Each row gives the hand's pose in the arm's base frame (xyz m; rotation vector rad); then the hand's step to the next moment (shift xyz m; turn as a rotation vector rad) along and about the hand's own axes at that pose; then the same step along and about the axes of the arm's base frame.
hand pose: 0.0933 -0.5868 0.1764 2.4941 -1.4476 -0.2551
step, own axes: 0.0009 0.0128 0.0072 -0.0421 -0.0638 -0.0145
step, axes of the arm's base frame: -0.0121 -0.0078 -0.0031 0.0360 0.0689 -0.0040
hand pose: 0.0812 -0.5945 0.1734 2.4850 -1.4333 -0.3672
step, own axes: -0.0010 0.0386 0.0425 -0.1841 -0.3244 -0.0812
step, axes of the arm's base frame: -0.0460 -0.0216 -0.0268 0.2000 0.3248 -0.0159
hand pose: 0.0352 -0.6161 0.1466 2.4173 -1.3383 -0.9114
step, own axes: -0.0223 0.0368 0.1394 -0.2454 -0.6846 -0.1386
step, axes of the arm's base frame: -0.1201 0.0110 -0.0821 0.4573 0.5702 -0.1174
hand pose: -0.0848 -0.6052 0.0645 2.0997 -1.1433 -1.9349
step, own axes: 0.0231 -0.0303 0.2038 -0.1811 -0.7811 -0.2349
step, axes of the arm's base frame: -0.1673 0.0952 -0.0770 0.5830 0.5639 -0.2004
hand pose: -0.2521 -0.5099 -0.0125 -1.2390 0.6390 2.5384
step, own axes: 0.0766 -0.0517 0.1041 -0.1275 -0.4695 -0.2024
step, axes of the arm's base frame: -0.0974 0.0978 -0.0184 0.4037 0.3088 -0.1390
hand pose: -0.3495 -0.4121 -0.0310 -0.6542 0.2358 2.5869
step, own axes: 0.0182 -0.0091 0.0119 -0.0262 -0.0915 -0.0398
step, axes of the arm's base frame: -0.0148 0.0183 0.0011 0.0799 0.0595 -0.0267
